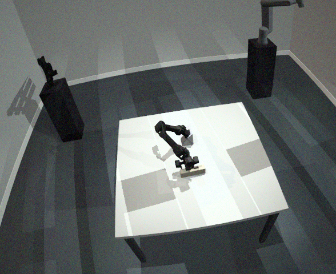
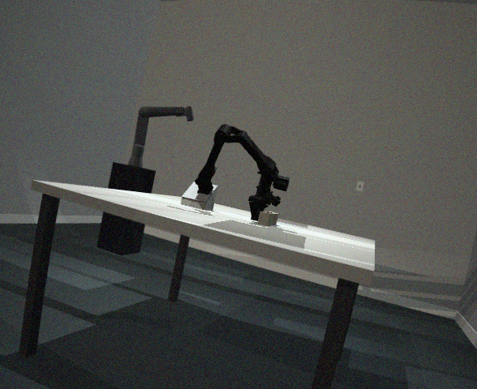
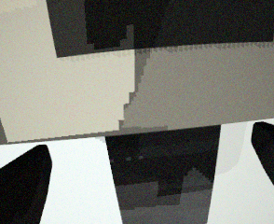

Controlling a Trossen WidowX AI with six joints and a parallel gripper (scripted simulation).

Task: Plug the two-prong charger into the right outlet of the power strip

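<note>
Now: gripper tip 2 cm short of the two-prong charger and 1 cm below it.
</note>
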